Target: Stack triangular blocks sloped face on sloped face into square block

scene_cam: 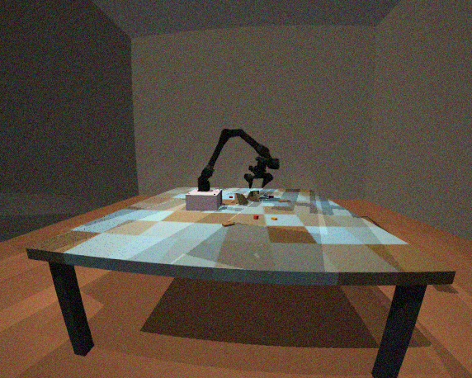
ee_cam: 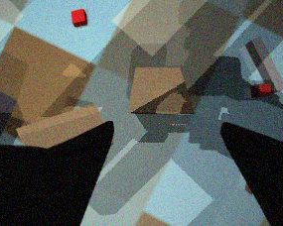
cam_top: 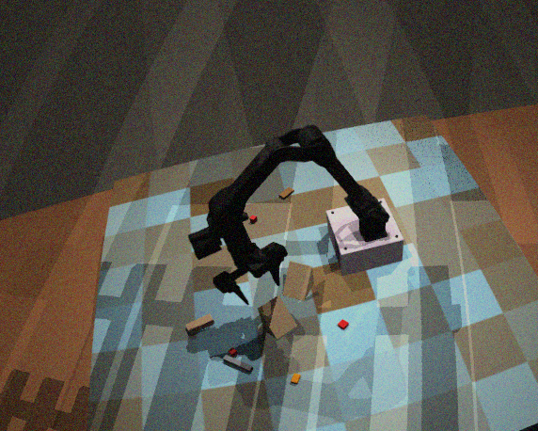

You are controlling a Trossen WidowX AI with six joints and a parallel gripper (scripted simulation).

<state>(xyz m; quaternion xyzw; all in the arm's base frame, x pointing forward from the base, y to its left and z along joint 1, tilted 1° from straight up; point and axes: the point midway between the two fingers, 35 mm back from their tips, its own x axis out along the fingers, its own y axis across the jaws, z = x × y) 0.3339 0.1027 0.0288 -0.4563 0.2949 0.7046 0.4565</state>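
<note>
The triangular block is 70 mm below my gripper tip, 20 mm to the left of it and 10 mm behind it. Round my gripper tip: tan plank: 190 mm ahead, 80 mm below, 20 mm to the right; then grey bar: 140 mm to the left, 100 mm ahead, 80 mm below.
</note>
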